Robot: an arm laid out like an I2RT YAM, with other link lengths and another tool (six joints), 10 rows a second.
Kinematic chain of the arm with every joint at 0, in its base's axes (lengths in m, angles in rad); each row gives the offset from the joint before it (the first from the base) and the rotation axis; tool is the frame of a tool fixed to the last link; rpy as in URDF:
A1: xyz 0 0 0.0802 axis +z
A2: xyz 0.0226 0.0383 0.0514 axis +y
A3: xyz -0.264 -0.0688 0 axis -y
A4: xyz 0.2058 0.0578 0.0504 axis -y
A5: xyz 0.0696 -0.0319 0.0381 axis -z
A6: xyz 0.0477 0 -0.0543 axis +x
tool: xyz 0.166 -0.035 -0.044 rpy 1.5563 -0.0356 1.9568
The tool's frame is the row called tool.
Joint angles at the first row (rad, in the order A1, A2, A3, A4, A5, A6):
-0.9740, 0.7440, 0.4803, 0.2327, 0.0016, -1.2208
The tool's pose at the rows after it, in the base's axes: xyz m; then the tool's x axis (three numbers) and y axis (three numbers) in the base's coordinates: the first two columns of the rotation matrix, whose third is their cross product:
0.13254, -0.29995, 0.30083, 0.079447, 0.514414, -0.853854, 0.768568, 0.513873, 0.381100
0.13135, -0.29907, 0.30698, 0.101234, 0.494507, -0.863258, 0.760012, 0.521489, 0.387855
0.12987, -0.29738, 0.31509, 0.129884, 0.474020, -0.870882, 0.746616, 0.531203, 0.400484
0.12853, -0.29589, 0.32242, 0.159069, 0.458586, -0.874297, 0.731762, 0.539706, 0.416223
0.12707, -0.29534, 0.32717, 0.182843, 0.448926, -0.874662, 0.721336, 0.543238, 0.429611
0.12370, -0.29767, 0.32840, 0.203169, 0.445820, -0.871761, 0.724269, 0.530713, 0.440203
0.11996, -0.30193, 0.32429, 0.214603, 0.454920, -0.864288, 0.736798, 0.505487, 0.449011
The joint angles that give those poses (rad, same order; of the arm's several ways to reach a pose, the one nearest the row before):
-0.9740, 0.7409, 0.4613, 0.2724, 0.0045, -1.2182
-0.9740, 0.7346, 0.4479, 0.3122, 0.0061, -1.2109
-0.9741, 0.7247, 0.4381, 0.3503, 0.0062, -1.1967
-0.9741, 0.7172, 0.4316, 0.3833, 0.0061, -1.1783
-0.9741, 0.7145, 0.4265, 0.4094, 0.0093, -1.1628
-0.9741, 0.7226, 0.4257, 0.4260, 0.0278, -1.1529
-0.9741, 0.7381, 0.4278, 0.4258, 0.0533, -1.1464

